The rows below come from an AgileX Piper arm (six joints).
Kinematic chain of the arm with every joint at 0, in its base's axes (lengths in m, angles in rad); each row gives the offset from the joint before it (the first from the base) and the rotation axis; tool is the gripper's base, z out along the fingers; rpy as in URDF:
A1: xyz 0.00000 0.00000 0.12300 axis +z
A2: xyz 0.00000 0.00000 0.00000 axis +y
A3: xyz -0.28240 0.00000 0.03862 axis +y
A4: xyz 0.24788 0.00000 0.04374 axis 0.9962 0 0.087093
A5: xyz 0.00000 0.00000 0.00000 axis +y
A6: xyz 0.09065 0.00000 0.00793 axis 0.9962 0 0.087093
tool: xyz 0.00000 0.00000 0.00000 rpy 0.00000 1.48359 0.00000
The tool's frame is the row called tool.
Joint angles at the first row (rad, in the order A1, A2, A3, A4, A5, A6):
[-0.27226, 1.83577, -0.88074, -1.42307, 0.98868, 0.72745]
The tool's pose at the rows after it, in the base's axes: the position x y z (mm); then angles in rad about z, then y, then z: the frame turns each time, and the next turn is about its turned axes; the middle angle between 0 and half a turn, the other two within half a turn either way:
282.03 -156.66 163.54 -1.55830 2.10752 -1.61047
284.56 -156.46 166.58 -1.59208 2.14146 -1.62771
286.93 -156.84 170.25 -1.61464 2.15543 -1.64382
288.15 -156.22 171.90 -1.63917 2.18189 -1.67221
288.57 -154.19 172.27 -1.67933 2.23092 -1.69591
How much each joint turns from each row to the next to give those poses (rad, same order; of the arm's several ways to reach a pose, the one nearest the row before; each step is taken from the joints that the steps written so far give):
[0.00000, -0.00001, -0.00960, 0.03408, 0.00603, -0.04171]
[0.00000, -0.00001, -0.03092, 0.07239, 0.00672, -0.06409]
[0.00002, 0.00002, -0.02521, 0.04208, 0.01315, -0.04675]
[-0.00001, 0.00001, -0.01900, 0.05029, 0.00667, -0.05633]
[0.00000, -0.00002, -0.02030, 0.08016, 0.00648, -0.05759]

